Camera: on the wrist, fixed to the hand. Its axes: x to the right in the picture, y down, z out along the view.
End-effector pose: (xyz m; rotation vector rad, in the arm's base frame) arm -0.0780 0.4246 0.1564 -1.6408 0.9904 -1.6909
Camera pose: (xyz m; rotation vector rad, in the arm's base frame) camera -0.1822 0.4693 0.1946 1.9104 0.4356 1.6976
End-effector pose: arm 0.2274 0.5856 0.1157 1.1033 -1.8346 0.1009
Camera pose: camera 0.3370 0.6168 0.1520 2.1437 -0.5260 -0.8816
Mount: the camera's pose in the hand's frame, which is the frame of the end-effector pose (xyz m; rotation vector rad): -0.0071 -0.0470 -0.1098 -0.0784 -0.0178 -1.5974
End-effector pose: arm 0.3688 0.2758 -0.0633 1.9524 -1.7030 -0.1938
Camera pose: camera 0.4572 0.3180 0.0053 2.7109 0.2257 -0.7741
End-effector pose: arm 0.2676 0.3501 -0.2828 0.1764 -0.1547 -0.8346
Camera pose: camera 0.2515 0.3348 -0.4004 0.2028 0.0414 -2.4278
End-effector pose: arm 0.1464 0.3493 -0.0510 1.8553 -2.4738 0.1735
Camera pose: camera 0.1900 0.3558 0.0602 2.9752 -0.3902 -0.0294
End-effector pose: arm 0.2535 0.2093 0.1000 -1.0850 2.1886 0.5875
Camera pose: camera 0.2591 0.1183 0.1775 -2.2830 0.7011 -0.0880
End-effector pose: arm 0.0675 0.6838 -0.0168 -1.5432 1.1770 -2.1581
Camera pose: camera -0.0140 0.7699 -0.0008 1.6395 0.1784 1.4309
